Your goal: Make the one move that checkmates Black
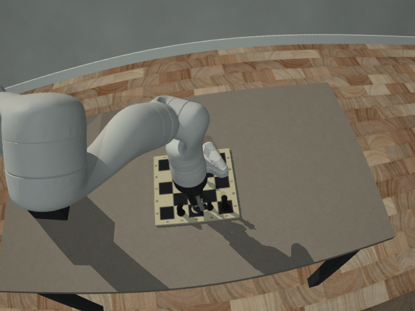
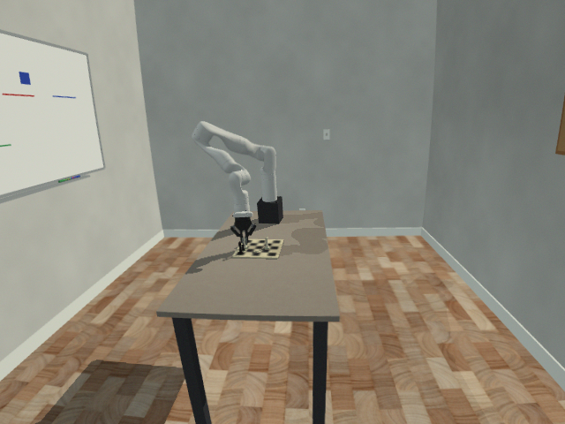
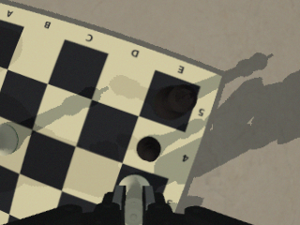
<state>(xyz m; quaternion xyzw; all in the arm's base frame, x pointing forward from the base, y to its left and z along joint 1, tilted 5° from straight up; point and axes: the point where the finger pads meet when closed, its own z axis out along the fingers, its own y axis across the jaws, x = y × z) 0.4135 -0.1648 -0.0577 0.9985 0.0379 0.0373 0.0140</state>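
Now: hand 30 mm short of the black pawn, 10 mm to the left of it and 30 mm above it. Also, from my hand: white pawn: 10 mm below; tall black piece: 70 mm ahead, 20 mm to the right, 10 mm below; chessboard: 20 mm ahead, 70 mm to the left, 40 mm below.
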